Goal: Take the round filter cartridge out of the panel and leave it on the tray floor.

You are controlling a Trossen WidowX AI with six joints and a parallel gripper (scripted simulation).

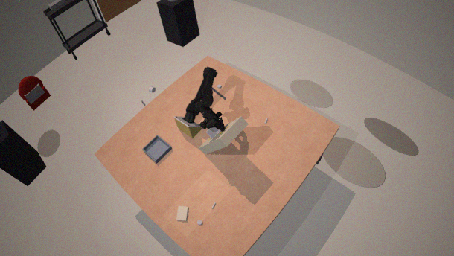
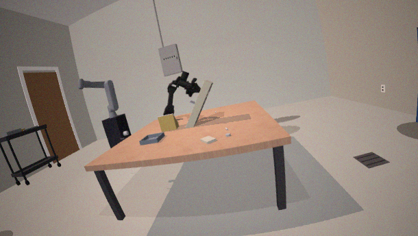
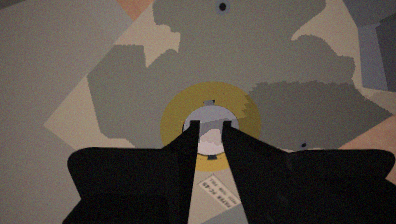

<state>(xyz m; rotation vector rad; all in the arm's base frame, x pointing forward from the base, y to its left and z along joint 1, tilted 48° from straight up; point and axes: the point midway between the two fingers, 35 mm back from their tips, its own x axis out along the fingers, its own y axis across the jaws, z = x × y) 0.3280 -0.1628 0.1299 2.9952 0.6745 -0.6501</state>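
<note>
Now: gripper tip 10 mm short of the round grey filter cartridge and 10 mm above it. Also, from my gripper tip: cream block 490 mm to the right, 260 mm below, 40 mm ahead; blue-grey tray 420 mm behind, 270 mm to the right, 250 mm below; beige service panel 80 mm below, 40 mm behind.
</note>
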